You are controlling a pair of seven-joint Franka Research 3 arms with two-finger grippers.
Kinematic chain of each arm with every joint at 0, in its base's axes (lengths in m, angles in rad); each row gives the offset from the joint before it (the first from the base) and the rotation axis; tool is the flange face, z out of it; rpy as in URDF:
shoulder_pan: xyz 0 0 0.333 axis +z
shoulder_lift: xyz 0 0 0 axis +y
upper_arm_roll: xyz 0 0 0.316 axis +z
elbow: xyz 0.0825 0 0 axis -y
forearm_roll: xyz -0.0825 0 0.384 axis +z
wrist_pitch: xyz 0 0 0 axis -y
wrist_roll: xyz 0.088 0 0 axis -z
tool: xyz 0 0 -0.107 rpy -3.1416 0 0
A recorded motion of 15 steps. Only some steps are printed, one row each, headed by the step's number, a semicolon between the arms.
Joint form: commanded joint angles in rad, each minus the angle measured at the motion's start. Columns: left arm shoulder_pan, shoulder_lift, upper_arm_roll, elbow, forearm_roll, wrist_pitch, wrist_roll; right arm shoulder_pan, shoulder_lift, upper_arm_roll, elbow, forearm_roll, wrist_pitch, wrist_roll.
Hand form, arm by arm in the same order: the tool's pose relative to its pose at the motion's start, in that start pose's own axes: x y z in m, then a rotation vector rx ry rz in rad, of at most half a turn. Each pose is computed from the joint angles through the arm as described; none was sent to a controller.
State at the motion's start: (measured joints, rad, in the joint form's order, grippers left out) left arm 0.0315 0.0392 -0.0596 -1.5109 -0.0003 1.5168 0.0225; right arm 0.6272 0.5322 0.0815 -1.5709 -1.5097 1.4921 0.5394
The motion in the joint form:
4: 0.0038 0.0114 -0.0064 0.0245 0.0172 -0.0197 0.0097; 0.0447 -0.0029 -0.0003 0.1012 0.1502 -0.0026 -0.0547
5: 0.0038 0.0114 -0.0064 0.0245 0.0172 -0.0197 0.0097; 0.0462 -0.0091 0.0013 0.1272 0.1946 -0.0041 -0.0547
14: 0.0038 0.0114 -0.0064 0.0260 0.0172 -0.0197 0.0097; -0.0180 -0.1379 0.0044 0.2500 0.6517 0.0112 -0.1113
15: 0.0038 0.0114 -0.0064 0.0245 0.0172 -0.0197 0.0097; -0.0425 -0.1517 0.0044 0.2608 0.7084 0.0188 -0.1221
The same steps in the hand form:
4: 0.0015 -0.0008 -0.0034 0.0161 -0.0070 0.0111; 0.0087 0.0301 -0.0337 0.1436 -0.0230 0.0308
5: 0.0015 -0.0008 -0.0034 0.0161 -0.0070 0.0111; 0.0094 0.0413 -0.0372 0.1882 -0.0377 0.0572
14: 0.0015 -0.0008 -0.0041 0.0161 -0.0055 0.0111; -0.0130 0.1421 -0.0245 0.6553 -0.1763 0.2154
15: 0.0015 -0.0008 -0.0034 0.0161 -0.0070 0.0111; -0.0162 0.1527 -0.0136 0.7140 -0.1951 0.2347

